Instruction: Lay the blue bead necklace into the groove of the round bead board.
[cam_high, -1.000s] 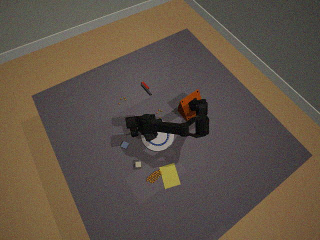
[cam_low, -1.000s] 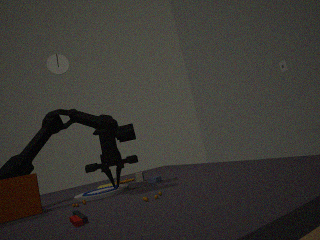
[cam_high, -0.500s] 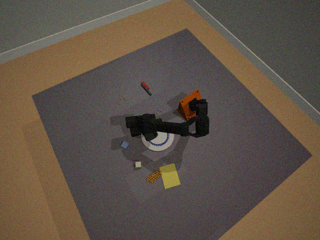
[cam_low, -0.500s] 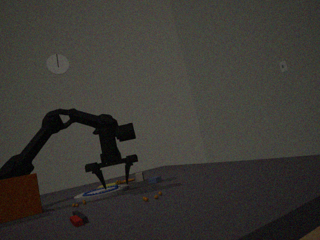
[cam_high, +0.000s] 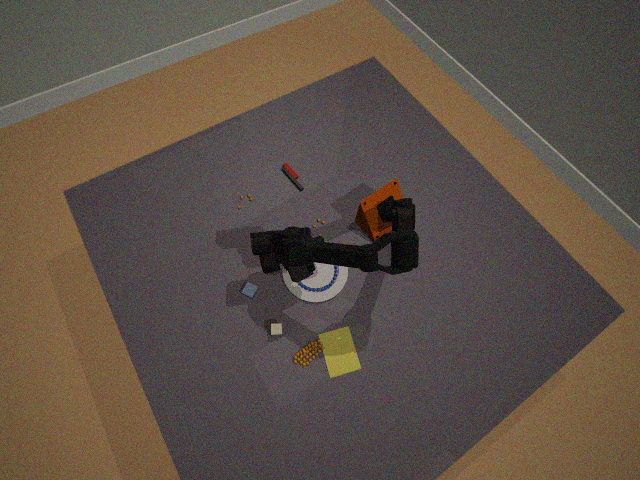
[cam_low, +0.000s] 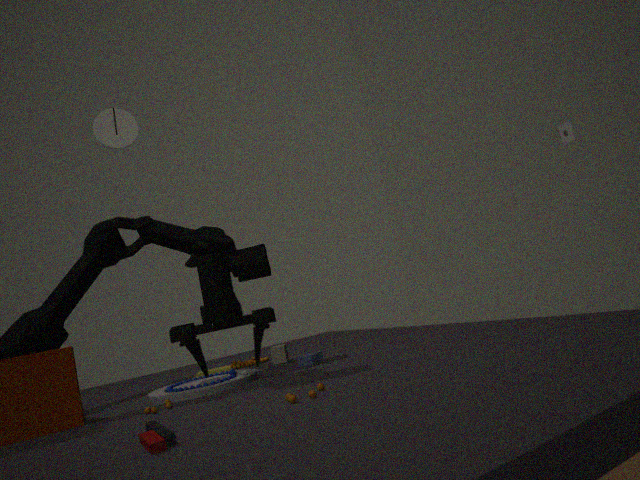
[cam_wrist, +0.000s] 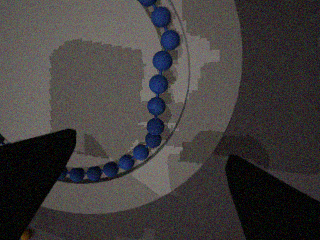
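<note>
My gripper tip is 50 mm to the right of the round white bead board, 40 mm past it and 10 mm above it. The rest, counted from my gripper tip: cream cube: 160 mm ahead, 120 mm to the left; yellow sheet: 280 mm to the left, 50 mm ahead, 20 mm below; light blue cube: 150 mm ahead, 20 mm to the right, 10 mm below.
</note>
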